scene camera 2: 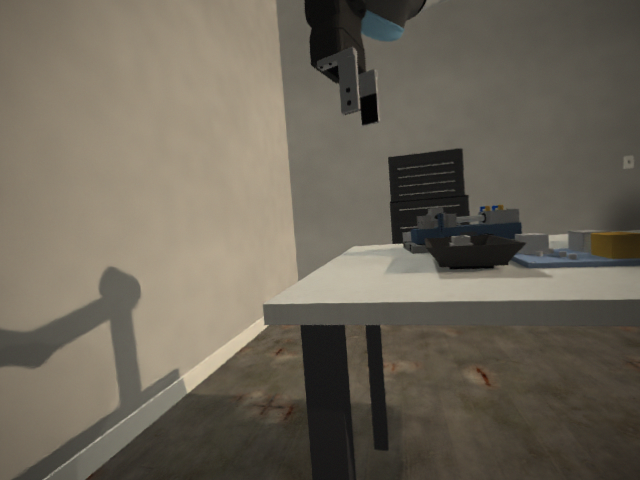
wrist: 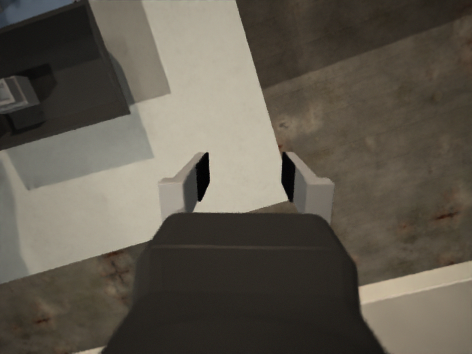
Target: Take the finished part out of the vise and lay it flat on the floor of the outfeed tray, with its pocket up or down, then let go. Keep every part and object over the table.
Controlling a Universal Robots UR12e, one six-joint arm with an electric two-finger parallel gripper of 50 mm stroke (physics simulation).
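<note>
The robot's gripper point(scene camera 2: 361, 118) is in sight, and the wrist view also shows the gripper point(wrist: 245, 167).
</note>
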